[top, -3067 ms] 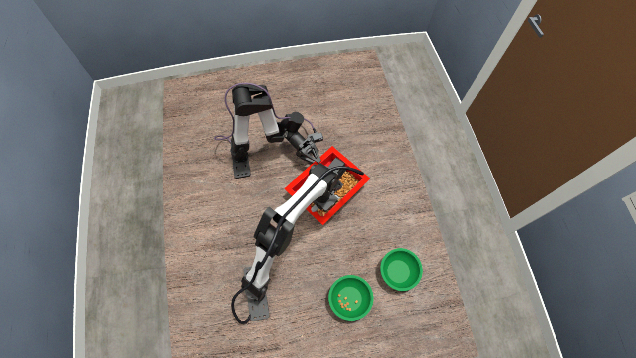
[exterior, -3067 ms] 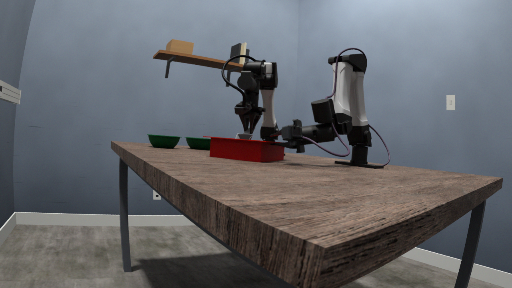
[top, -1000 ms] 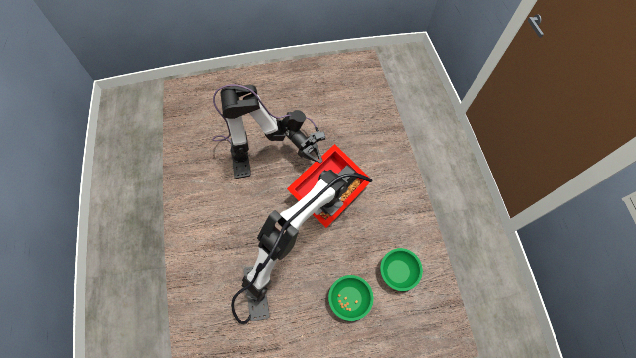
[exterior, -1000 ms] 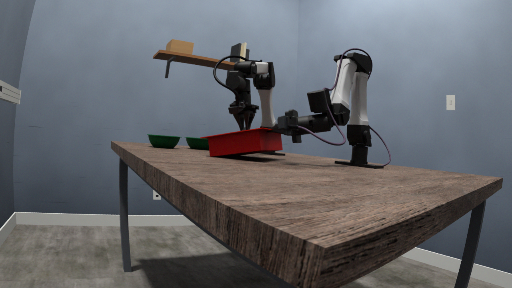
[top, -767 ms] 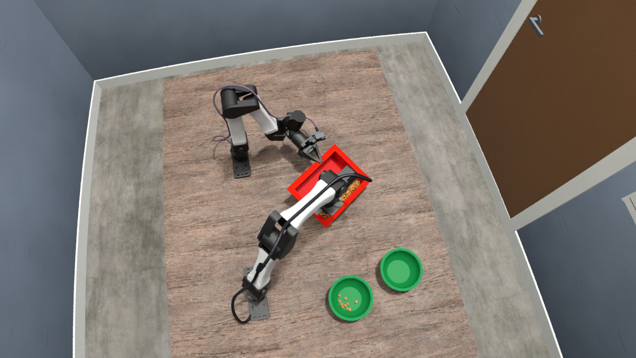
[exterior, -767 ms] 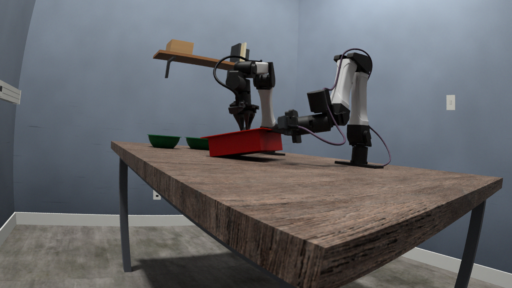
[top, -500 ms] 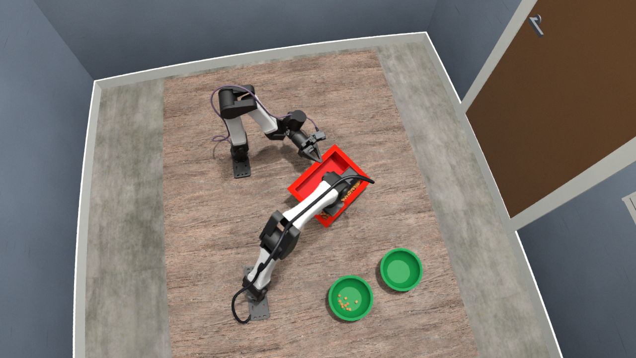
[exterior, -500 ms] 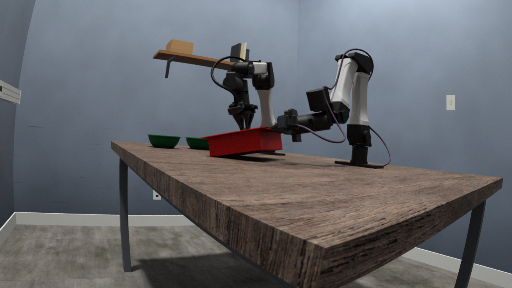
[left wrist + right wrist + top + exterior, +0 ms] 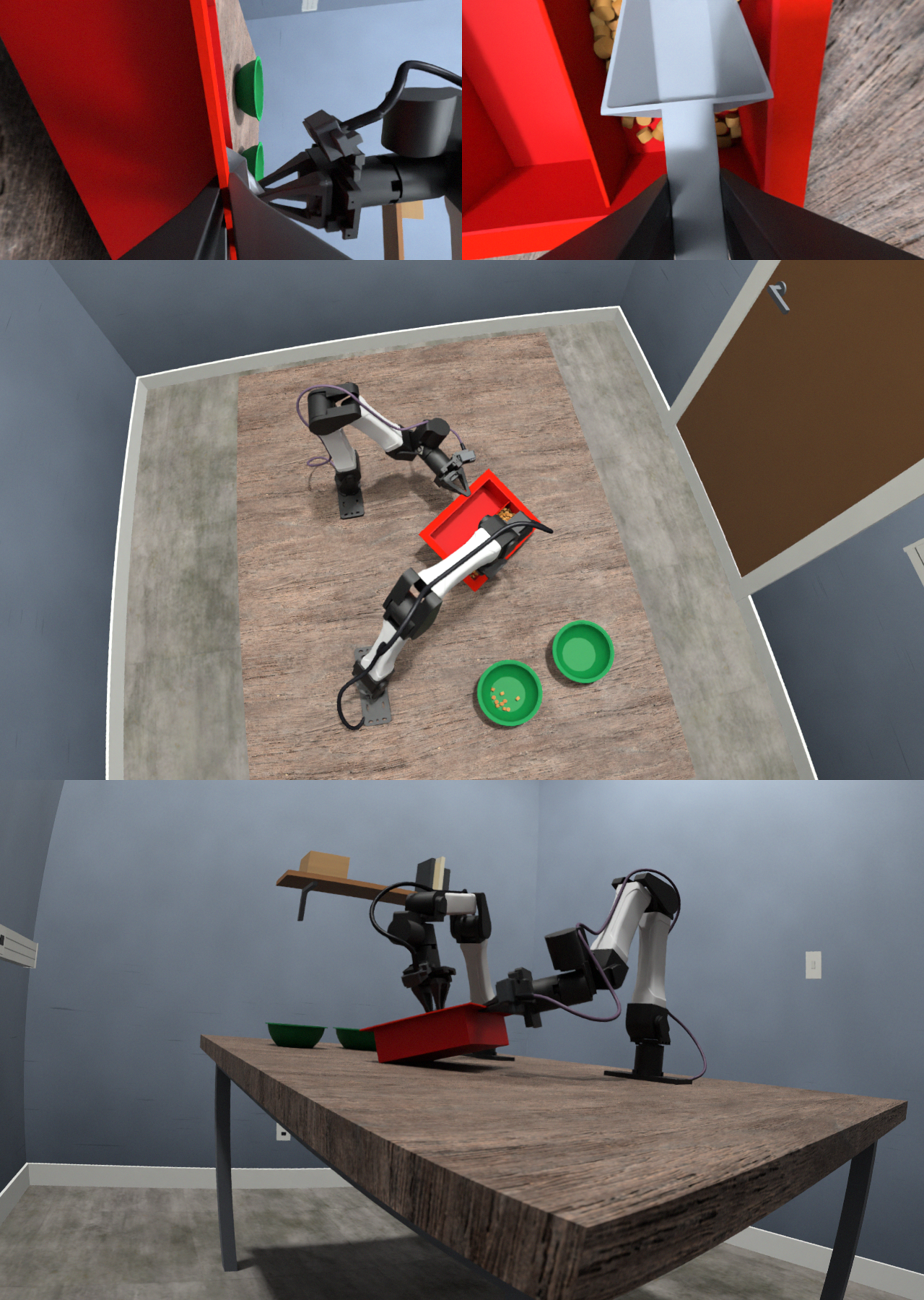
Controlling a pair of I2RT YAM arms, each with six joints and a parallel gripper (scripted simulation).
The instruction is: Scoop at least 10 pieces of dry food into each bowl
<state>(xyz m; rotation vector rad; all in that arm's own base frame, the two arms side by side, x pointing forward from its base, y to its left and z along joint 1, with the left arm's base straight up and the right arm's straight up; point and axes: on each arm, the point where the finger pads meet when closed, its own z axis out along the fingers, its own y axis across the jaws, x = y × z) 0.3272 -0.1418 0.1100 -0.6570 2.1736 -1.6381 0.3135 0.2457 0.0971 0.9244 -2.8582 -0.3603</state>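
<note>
Now: right hand 2 cm short of the grey scoop, 3 cm to the right of it and 3 cm above it. Round my right hand: red box (4 cm ahead, 10 cm to the left, 3 cm below).
</note>
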